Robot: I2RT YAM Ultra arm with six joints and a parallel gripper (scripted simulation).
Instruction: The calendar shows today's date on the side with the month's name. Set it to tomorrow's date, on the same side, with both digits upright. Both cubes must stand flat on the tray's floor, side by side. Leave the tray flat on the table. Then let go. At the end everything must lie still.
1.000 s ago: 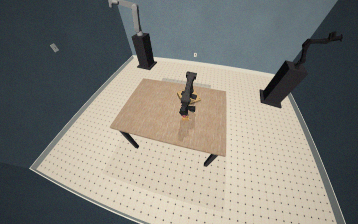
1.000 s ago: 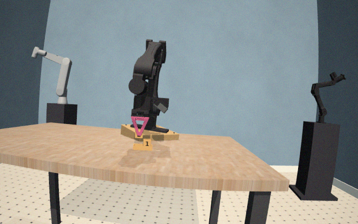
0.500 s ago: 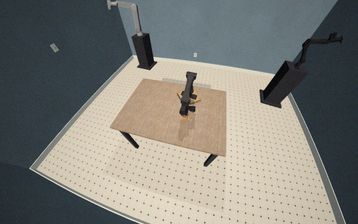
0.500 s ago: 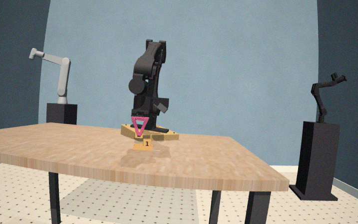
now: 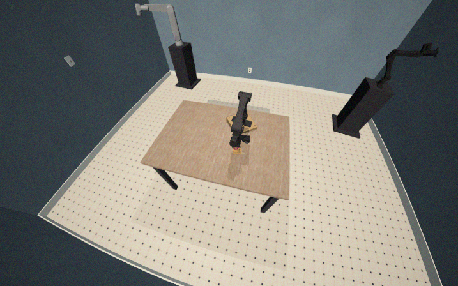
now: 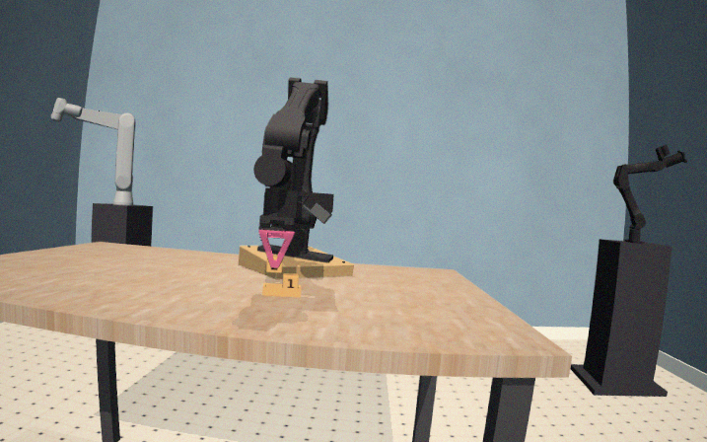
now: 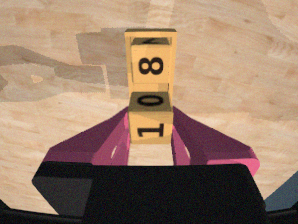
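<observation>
Now: the digit cube right at my hand. The rest, counted from my hand: tan tray: 10 mm behind, 20 mm to the left, 50 mm below.
</observation>
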